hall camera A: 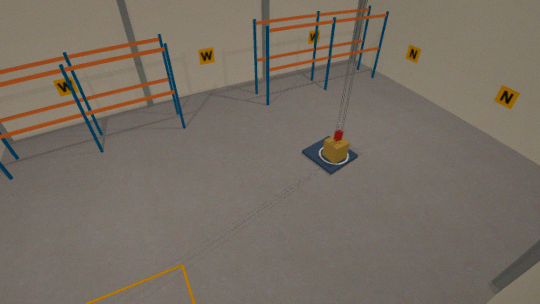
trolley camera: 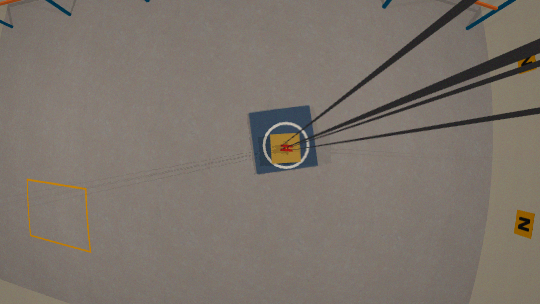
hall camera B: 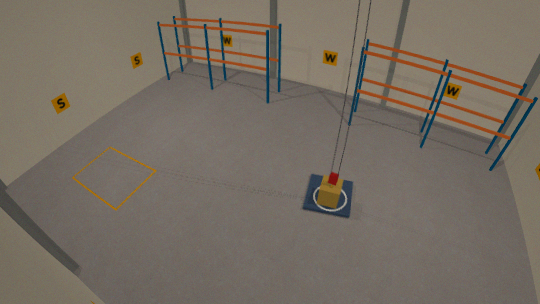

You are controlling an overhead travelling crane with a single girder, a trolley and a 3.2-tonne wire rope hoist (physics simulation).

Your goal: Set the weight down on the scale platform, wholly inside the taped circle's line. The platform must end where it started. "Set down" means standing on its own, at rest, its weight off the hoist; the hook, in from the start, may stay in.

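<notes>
The yellow weight is upright over the blue scale platform. It looks to be resting on it; no gap shows. It lies within the white taped circle; in the trolley view its lower-left corner comes very near or onto the line. The gripper, a hook under the red block, is directly above the weight and engaged at its top. The ropes look straight; whether they carry load I cannot tell.
Blue and orange racks stand along the W wall. A yellow taped rectangle is marked on the floor, well away from the platform. The N wall lies to the right in the trolley view.
</notes>
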